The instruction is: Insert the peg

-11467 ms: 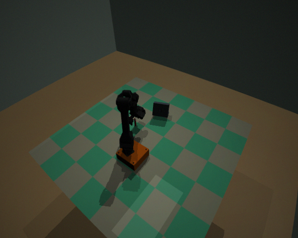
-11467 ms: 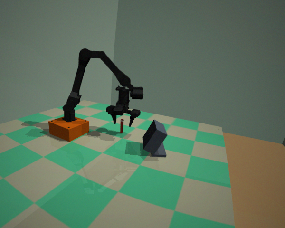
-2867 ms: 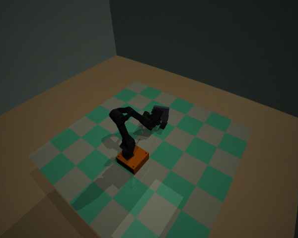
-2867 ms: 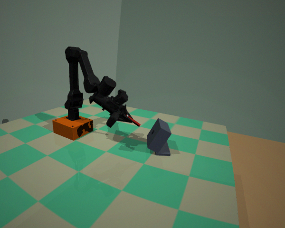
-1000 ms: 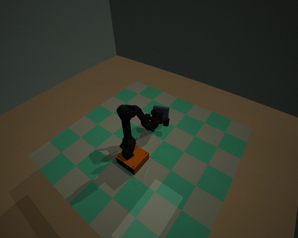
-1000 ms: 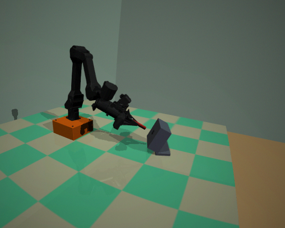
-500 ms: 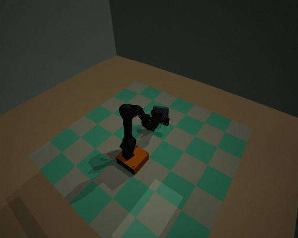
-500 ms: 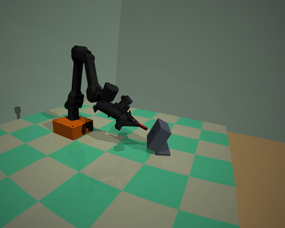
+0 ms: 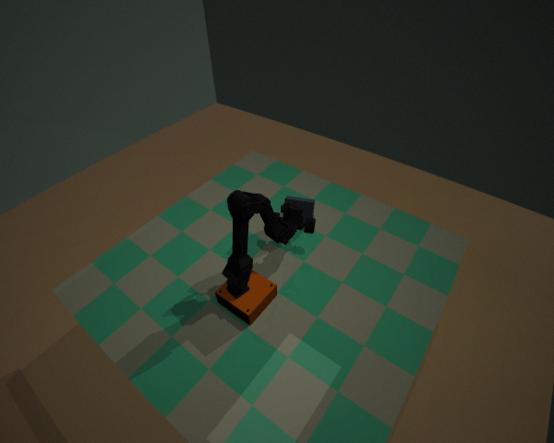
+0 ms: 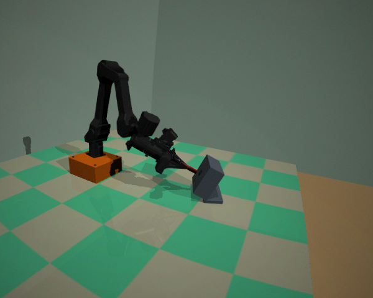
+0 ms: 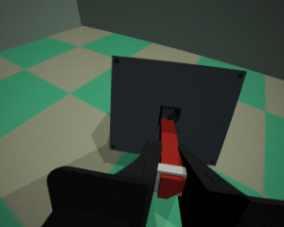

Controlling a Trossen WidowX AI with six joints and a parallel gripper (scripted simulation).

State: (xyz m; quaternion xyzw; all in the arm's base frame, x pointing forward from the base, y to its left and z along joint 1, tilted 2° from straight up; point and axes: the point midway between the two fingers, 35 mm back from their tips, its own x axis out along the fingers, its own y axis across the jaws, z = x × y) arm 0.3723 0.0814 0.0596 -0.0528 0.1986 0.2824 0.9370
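My gripper tip is now 6 cm short of the sloped panel, 4 cm to the right of it and 3 cm above it. The rest, counted from my gripper tip: red peg (1 cm behind, 1 cm to the right, 1 cm above); then foot (8 cm ahead, 5 cm to the left, 10 cm below).
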